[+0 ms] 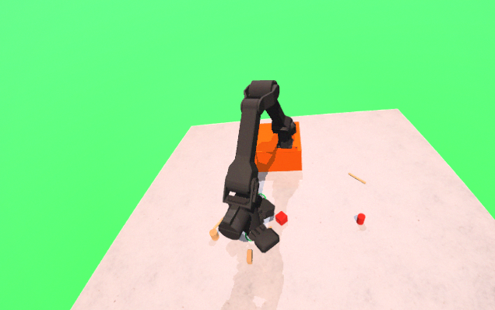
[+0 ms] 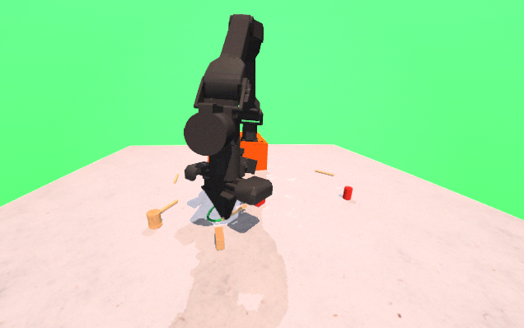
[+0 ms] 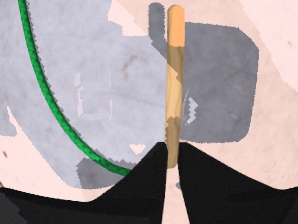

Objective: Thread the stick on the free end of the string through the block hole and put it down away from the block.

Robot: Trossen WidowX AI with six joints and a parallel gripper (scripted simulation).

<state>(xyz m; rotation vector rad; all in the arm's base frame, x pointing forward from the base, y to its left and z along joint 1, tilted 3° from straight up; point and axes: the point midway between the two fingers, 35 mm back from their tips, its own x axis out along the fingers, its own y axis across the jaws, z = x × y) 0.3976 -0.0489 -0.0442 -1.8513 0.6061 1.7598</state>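
Right now the small wooden block is 60 mm ahead of my gripper tip. Also, from my gripper tip: thin wooden stick 10 mm to the left, 10 mm behind; then red cube 90 mm behind, 70 mm to the left; then wooden cylinder 140 mm to the right, 10 mm ahead.
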